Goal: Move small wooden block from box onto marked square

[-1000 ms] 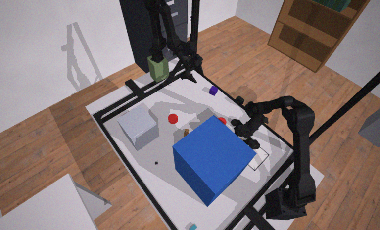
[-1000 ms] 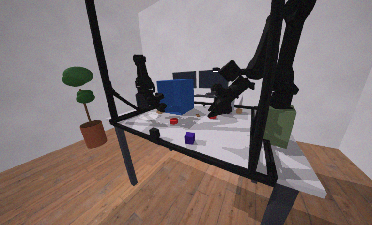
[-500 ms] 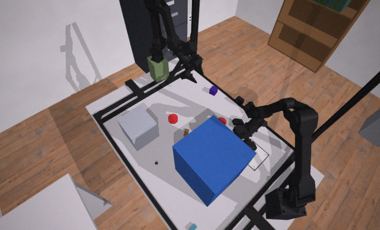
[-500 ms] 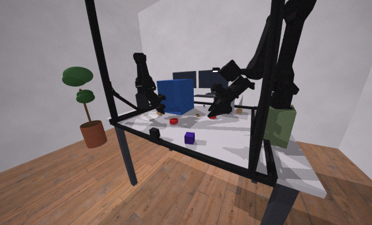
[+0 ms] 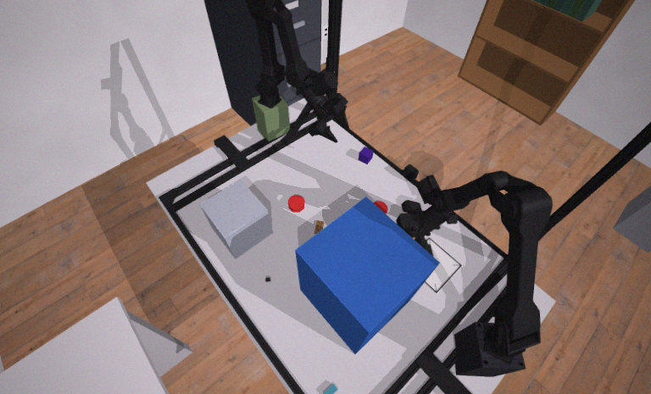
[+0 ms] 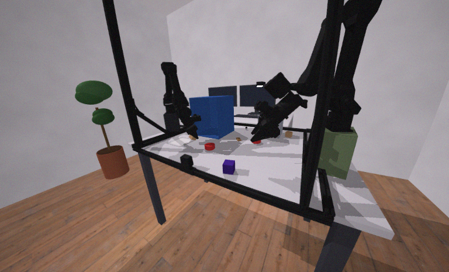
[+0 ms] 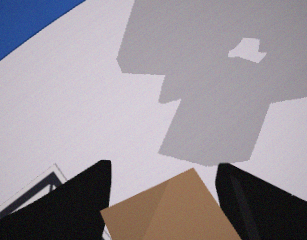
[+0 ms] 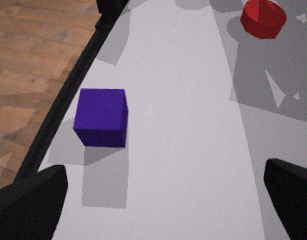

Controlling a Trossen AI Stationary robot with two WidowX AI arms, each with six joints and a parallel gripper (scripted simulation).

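Now: left hand 4 cm past the marked square, 10 cm to the right of it and 6 cm above it. The rest, counted from my left hand: box roof 22 cm ahead, 4 cm to the left, 21 cm above; purple cube 14 cm behind, 35 cm to the right, 4 cm below.
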